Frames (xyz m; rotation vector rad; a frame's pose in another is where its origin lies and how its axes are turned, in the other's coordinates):
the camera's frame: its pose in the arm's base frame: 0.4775 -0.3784 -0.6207 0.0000 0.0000 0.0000
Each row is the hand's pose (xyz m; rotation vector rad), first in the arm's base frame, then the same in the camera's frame.
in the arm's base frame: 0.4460 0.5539 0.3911 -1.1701 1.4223 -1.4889
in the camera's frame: -0.0315 0.9323 1.0118 -1.1701 1.4223 -1.4889
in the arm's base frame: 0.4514 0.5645 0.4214 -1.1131 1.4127 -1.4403
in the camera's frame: -0.0261 0.9429 1.0421 -1.1131 1.4127 -1.4403
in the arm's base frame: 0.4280 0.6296 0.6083 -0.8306 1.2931 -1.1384
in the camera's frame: -0.0495 1.0080 1.2290 -0.8306 1.2931 -1.1384
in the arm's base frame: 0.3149 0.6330 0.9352 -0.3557 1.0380 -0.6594
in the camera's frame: -0.1626 1.0114 1.5559 -0.3557 1.0380 -0.6594
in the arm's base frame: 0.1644 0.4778 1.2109 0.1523 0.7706 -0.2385
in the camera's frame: -0.3131 0.8562 1.8316 0.1523 0.7706 -0.2385
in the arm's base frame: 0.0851 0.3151 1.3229 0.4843 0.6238 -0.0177
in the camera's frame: -0.3924 0.6935 1.9436 0.4843 0.6238 -0.0177
